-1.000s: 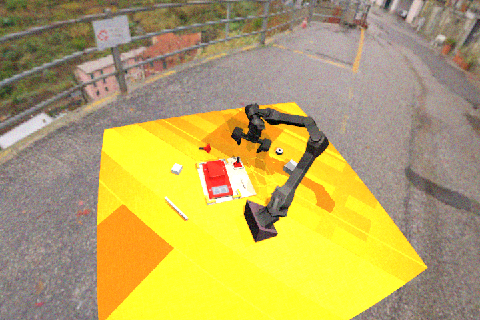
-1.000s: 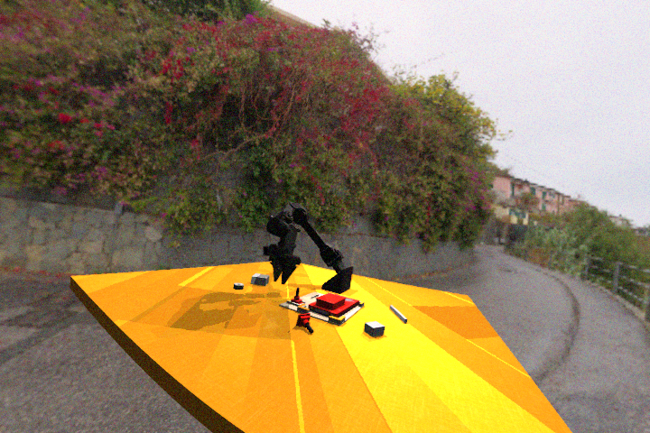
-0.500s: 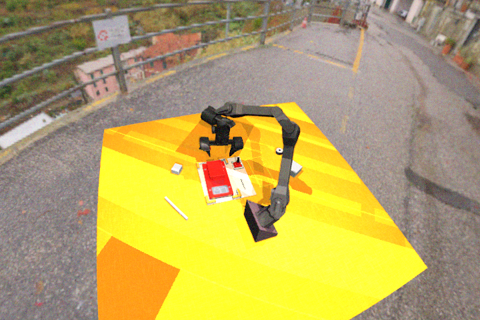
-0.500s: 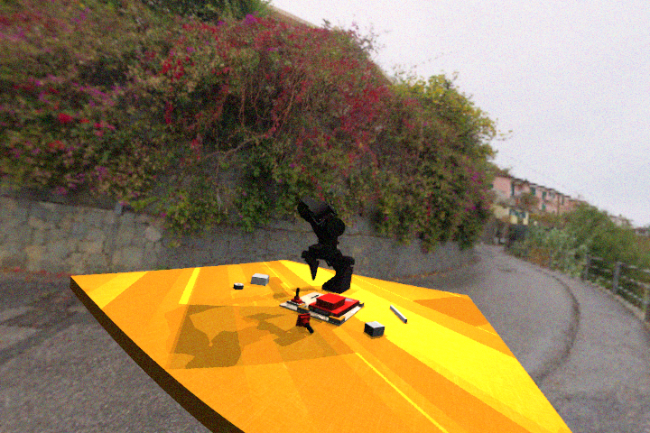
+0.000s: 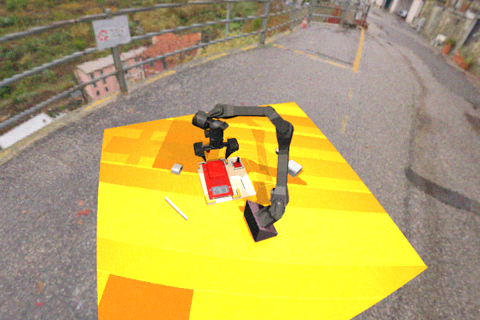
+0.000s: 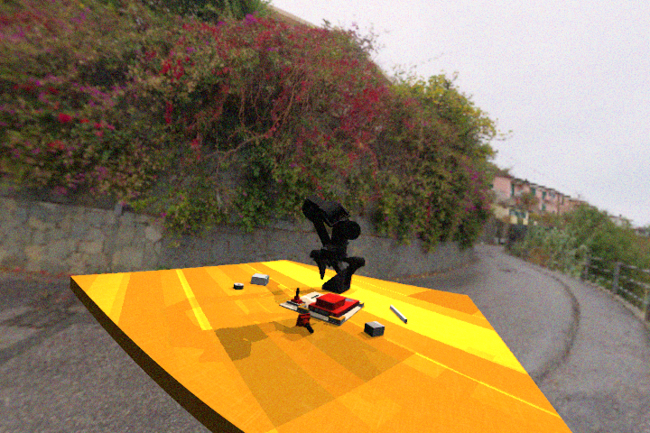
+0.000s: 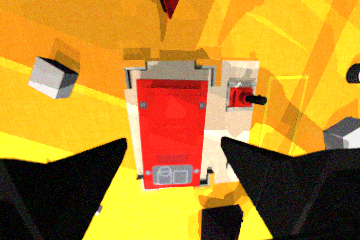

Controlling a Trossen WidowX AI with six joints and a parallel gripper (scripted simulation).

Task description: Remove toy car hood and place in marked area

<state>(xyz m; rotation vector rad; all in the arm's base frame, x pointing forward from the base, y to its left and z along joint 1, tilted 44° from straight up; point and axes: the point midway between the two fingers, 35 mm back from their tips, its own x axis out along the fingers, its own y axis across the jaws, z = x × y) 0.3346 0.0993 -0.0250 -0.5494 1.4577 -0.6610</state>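
My gripper tip is 6 cm above the red hood. From my gripper tip the other things lie so: white base plate (3 cm behind, 2 cm to the right, 9 cm below); black wheel (6 cm ahead, 37 cm to the right, 9 cm below); grey rod (14 cm behind, 22 cm to the left, 10 cm below).
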